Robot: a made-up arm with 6 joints. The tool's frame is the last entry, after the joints. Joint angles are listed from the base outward.
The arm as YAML. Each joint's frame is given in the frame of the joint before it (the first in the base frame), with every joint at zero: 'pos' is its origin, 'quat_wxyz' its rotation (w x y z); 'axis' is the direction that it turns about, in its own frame. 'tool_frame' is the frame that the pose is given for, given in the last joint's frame.
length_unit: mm
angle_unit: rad
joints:
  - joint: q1
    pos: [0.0, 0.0, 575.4]
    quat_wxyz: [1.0, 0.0, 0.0, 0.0]
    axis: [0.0, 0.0, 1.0]
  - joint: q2
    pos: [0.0, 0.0, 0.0]
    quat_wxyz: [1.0, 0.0, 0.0, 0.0]
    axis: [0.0, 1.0, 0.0]
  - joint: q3
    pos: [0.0, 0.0, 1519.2]
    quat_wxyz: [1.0, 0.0, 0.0, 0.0]
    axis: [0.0, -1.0, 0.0]
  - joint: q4
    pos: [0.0, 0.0, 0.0]
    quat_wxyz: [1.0, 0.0, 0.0, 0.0]
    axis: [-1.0, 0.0, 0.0]
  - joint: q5
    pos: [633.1, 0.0, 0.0]
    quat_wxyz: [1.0, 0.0, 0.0, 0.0]
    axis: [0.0, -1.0, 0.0]
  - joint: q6
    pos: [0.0, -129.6, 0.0]
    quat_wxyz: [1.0, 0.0, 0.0, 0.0]
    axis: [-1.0, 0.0, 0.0]
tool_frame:
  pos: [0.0, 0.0, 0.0]
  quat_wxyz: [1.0, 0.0, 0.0, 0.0]
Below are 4 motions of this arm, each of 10 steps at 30 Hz.
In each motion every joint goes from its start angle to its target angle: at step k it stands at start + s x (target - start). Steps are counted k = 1, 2, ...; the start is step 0. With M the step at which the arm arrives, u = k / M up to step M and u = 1 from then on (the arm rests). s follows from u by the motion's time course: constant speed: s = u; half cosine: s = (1 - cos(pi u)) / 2; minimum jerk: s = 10 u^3 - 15 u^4 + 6 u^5.
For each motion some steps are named. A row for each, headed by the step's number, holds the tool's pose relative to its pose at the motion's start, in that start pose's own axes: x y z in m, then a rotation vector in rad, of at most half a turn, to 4 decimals.
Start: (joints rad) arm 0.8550 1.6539 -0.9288 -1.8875 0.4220 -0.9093
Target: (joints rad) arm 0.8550 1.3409 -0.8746 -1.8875 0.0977 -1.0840
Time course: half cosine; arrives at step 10
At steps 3, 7, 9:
3: -0.0403 0.0042 0.0419 0.0632 0.1075 -0.0324
7: -0.1442 0.0071 0.1741 0.2169 0.4152 -0.1391
9: -0.1727 0.0052 0.2185 0.2557 0.5103 -0.1763

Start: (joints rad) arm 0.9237 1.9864 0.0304 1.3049 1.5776 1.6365
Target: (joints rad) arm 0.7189 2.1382 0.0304 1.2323 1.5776 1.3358
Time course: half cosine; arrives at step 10
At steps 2, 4, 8, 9, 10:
2: -0.0275 0.0236 0.0056 0.0445 0.0253 -0.0021
4: -0.0969 0.0852 0.0250 0.1614 0.0906 -0.0116
8: -0.2367 0.2210 0.0909 0.4241 0.2315 -0.0541
9: -0.2528 0.2380 0.1013 0.4575 0.2488 -0.0615
10: -0.2582 0.2438 0.1050 0.4690 0.2547 -0.0642

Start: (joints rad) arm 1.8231 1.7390 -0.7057 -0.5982 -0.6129 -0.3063
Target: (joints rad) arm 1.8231 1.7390 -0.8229 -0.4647 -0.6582 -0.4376
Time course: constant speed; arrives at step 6
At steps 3, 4, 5, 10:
3: 0.0086 -0.0258 -0.0136 0.0298 0.0466 -0.0848
4: 0.0112 -0.0343 -0.0183 0.0396 0.0615 -0.1135
5: 0.0136 -0.0428 -0.0231 0.0493 0.0760 -0.1424
10: 0.0160 -0.0511 -0.0280 0.0588 0.0901 -0.1715

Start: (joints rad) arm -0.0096 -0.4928 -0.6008 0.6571 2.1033 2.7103
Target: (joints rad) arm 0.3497 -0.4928 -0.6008 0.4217 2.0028 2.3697
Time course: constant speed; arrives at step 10
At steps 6, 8, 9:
6: -0.0348 0.0152 0.0035 0.3036 0.1470 0.1333
8: -0.0464 0.0196 0.0068 0.4102 0.1979 0.1742
9: -0.0521 0.0217 0.0089 0.4644 0.2237 0.1939

